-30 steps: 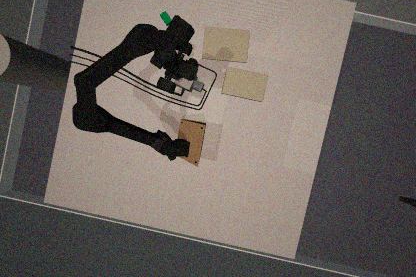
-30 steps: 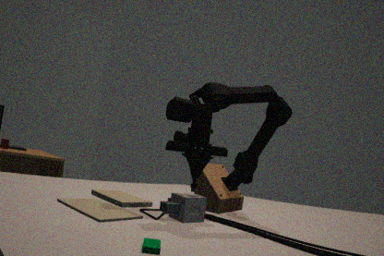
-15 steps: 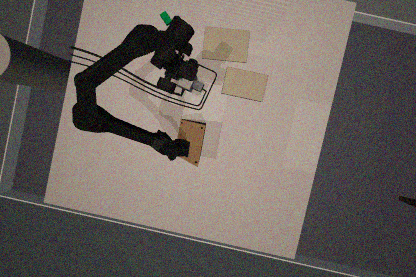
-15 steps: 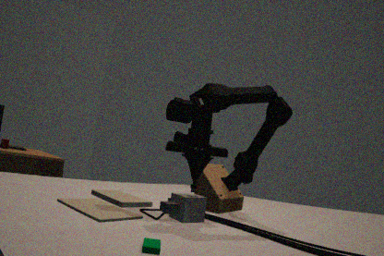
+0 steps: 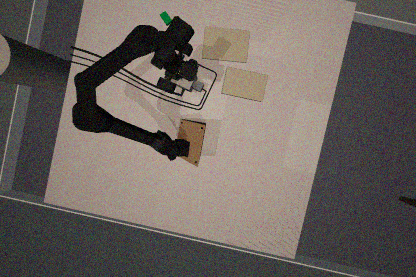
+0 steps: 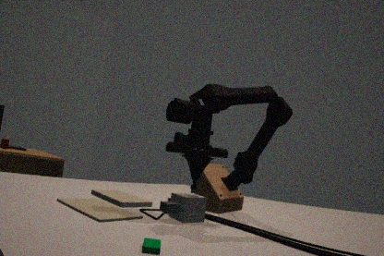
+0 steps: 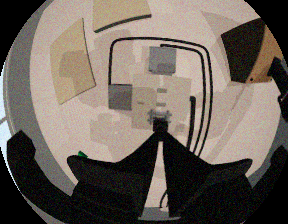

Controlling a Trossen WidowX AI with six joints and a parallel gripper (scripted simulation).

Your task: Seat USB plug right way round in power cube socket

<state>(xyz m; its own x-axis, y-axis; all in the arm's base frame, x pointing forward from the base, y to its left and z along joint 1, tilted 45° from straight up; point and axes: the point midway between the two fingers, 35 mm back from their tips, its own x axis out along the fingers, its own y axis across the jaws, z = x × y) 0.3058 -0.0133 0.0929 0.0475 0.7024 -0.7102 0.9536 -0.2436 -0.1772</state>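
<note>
Now: gripper tip 20 mm above the dark USB plug. The rest, counted from my gripper tip: green block 290 mm ahead, 120 mm to the left, 120 mm below.
</note>
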